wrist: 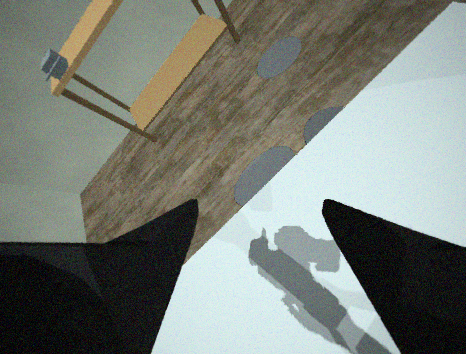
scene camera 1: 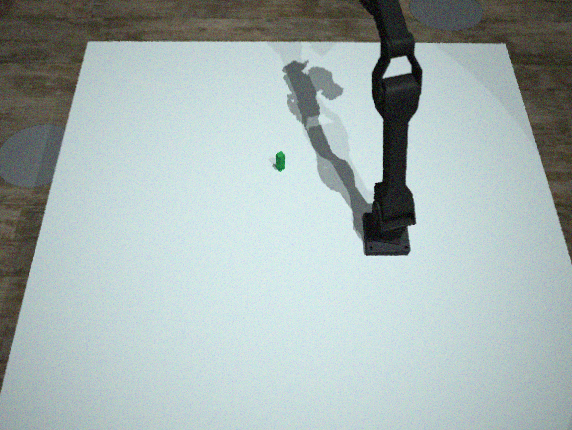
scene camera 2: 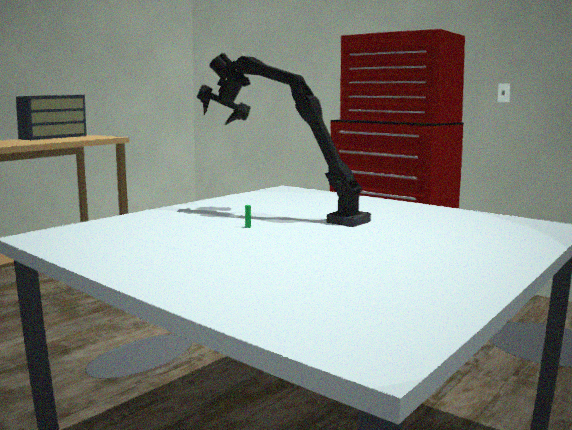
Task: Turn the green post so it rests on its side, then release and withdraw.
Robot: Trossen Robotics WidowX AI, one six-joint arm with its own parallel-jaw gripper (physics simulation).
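Observation:
The green post stands upright on the white table, to the left of the arm's base in both scene views. The post does not show in the wrist view. My gripper is open and empty, raised high above the table and well apart from the post. Its two dark fingers stand wide apart in the wrist view. In scene camera 1 the gripper is outside the top of the view.
The arm's base sits on the table. Beyond the table stand a red drawer cabinet and a wooden bench with a small drawer box on it. The arm's shadow falls across the table.

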